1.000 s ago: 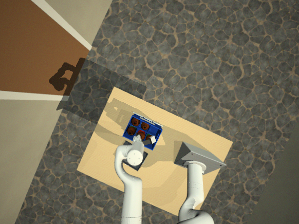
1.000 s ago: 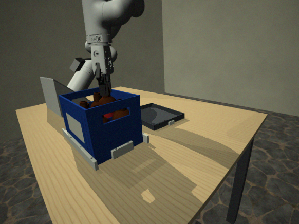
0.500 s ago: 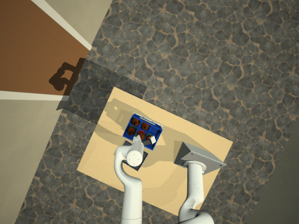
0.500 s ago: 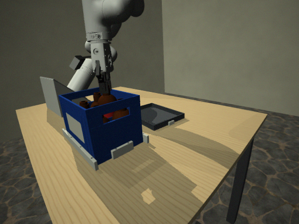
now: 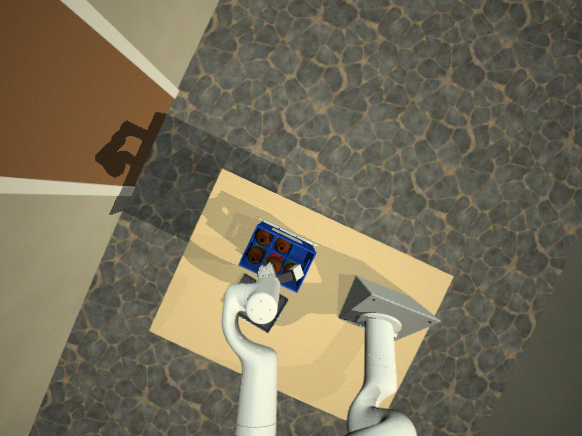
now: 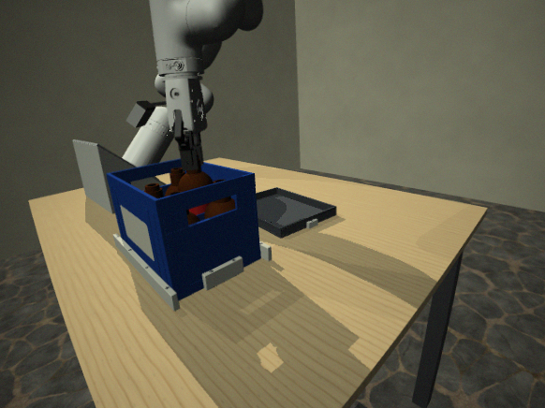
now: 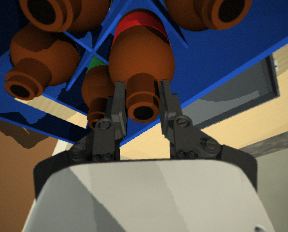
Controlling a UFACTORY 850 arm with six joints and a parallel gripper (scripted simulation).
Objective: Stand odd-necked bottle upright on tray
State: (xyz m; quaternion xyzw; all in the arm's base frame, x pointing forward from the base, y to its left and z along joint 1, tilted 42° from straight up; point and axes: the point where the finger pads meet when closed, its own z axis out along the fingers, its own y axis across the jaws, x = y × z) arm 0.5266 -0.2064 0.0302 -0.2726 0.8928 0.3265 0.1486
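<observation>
Now: the blue crate 110 mm below my hand, 40 mm to the right of it and 10 mm behind it. Round my hand: brown bottle (110 mm below, 90 mm behind, 20 mm to the left); dark tray (240 mm to the left, 190 mm below, 30 mm ahead).
</observation>
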